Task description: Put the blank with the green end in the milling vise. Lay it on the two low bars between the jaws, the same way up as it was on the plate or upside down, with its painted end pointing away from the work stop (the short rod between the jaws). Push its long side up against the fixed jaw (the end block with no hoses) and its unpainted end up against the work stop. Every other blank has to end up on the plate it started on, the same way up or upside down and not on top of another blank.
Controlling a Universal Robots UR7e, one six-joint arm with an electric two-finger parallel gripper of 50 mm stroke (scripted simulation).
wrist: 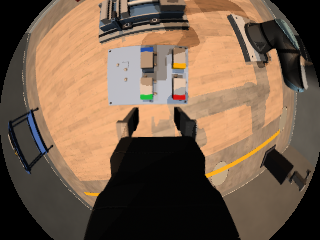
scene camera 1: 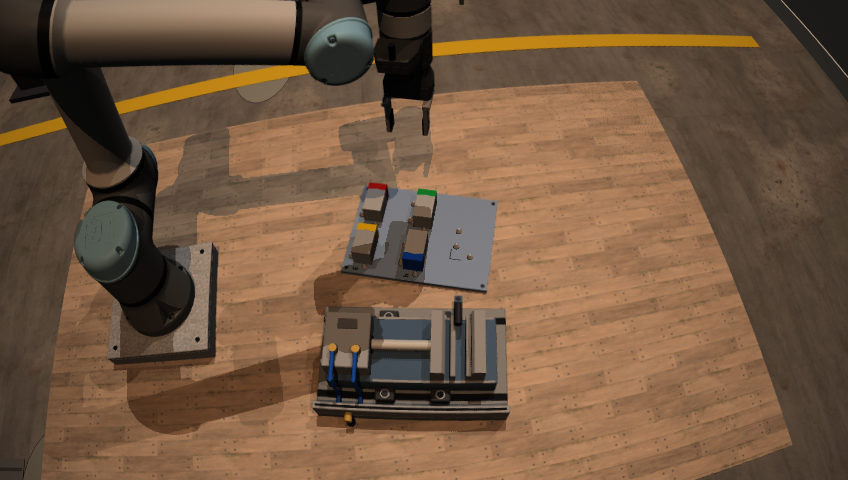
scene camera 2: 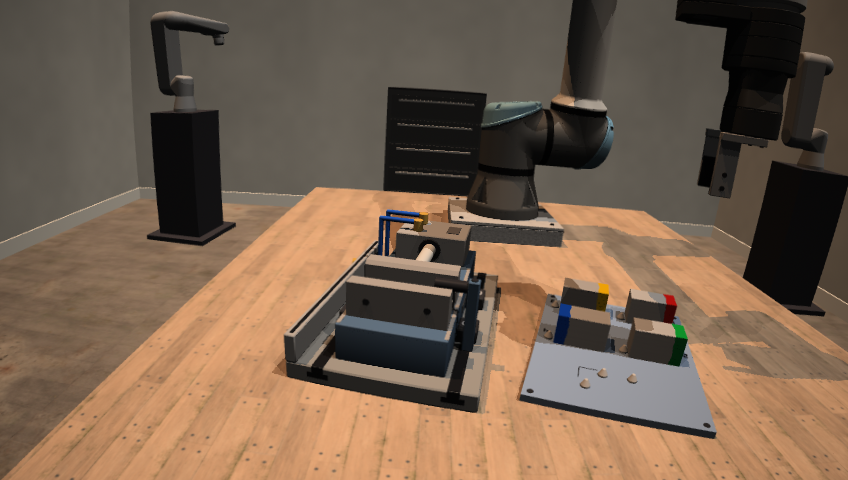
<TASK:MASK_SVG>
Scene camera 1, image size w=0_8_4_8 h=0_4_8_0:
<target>gripper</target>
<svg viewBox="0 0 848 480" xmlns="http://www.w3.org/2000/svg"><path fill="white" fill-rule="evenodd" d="M432 37L424 45L419 64L408 75L385 73L383 79L384 96L381 107L384 107L387 132L392 132L394 126L391 98L422 100L423 136L428 136L430 127L429 111L434 95L434 71L429 66L433 59Z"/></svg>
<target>green-ended blank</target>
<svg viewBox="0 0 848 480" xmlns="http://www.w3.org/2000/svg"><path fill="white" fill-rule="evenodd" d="M418 189L413 210L413 227L432 229L437 204L437 191Z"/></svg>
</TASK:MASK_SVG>
